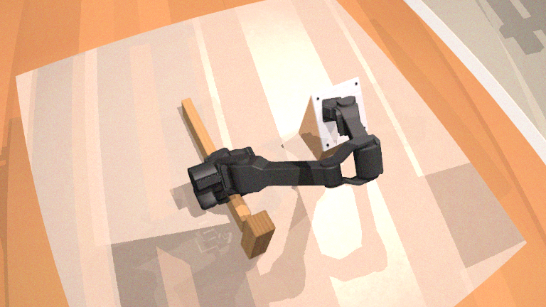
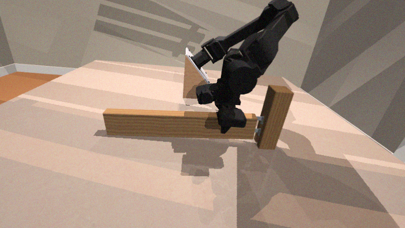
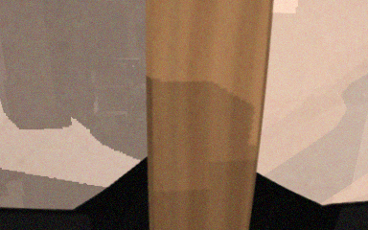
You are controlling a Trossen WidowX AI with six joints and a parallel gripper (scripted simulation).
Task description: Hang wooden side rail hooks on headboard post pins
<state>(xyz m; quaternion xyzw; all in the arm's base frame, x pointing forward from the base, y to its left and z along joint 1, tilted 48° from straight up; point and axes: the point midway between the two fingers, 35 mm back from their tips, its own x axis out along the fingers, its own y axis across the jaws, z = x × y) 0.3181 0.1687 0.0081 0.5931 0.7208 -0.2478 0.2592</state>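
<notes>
The headboard post is 1 cm behind my gripper tip, 13 cm to the left of it and 4 cm above it.
</notes>
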